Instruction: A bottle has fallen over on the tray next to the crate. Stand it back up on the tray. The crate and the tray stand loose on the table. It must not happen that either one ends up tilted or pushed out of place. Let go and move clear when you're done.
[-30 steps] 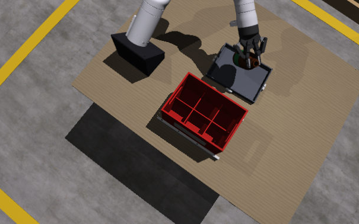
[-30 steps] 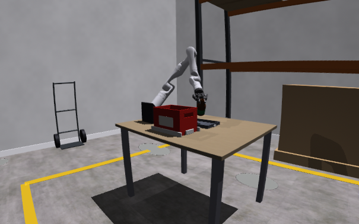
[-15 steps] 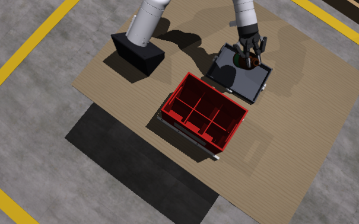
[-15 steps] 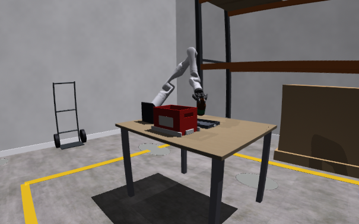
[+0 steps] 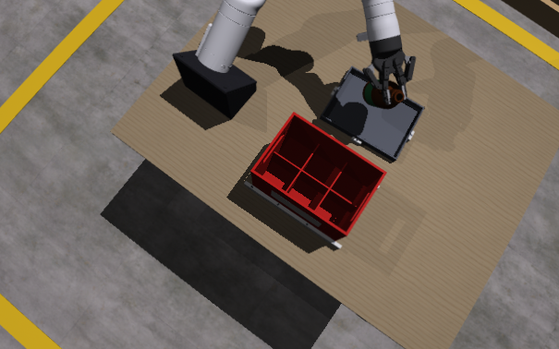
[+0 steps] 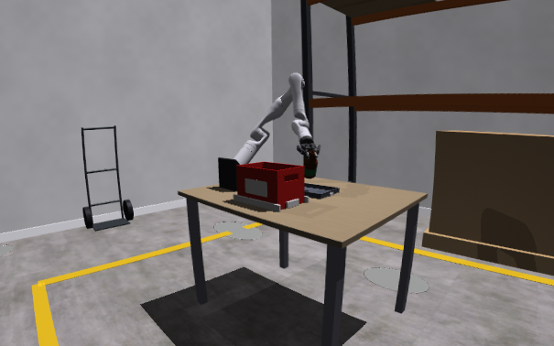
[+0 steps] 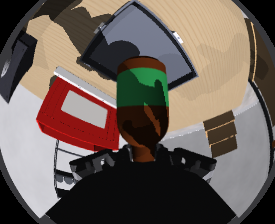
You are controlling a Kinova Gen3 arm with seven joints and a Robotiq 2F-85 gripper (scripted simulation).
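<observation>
Now: hand 2 cm past the bottle, 1 cm to the right of it and 4 cm above it. From my hand the other things lie so: tray 2 cm behind, 2 cm to the left, 19 cm below; then red crate 1 cm behind, 27 cm to the right, 12 cm below.
</observation>
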